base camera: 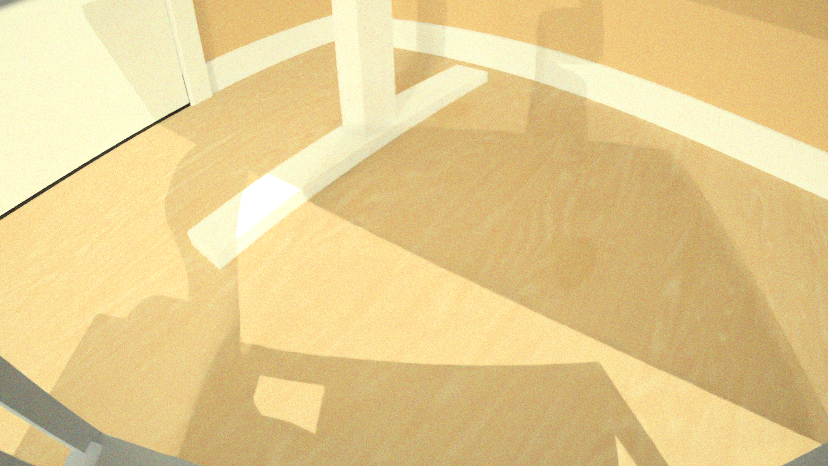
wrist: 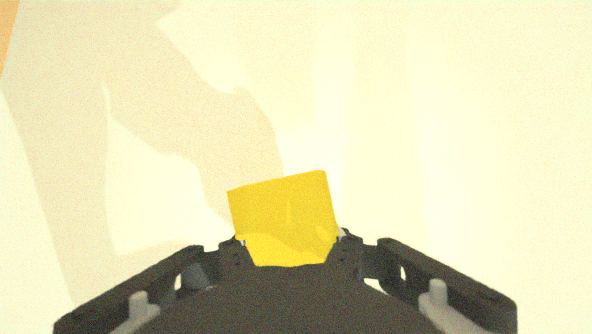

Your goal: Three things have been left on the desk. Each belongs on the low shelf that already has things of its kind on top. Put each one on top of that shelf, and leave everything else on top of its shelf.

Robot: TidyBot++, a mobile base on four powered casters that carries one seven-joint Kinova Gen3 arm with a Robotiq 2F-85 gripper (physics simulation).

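Frame: origin at the arm's base, x back, y left, z down, level; millimetres.
Seen in the pictures: gripper, fingertip midpoint: (wrist: 292, 234).
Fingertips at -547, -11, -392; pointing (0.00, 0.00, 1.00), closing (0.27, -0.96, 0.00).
A point is followed by its place in that frame, as x, y, z.
A yellow block (wrist: 282, 212) @[-574, -13, -429] with flat faces shows in the wrist view, low and near the middle. My gripper (wrist: 292, 234) @[-547, -11, -392] is shut on it, with one dark finger against each side. Behind the block is the pale desk top (wrist: 475, 125) @[-581, -245, -323], crossed by the arm's shadow. The block's underside and its height over the desk top cannot be made out. The other things left on the desk and the low shelves do not show in these views.
In the base camera view a white desk leg (base camera: 366, 69) @[-703, 118, 257] stands on a long white foot (base camera: 324, 153) on the wood floor (base camera: 370, 301) @[-392, 70, 397]. An orange wall with a white skirting board (base camera: 666, 109) @[-881, -479, 353] curves behind it. A white panel (base camera: 69, 86) @[-718, 781, 212] is at the upper left.
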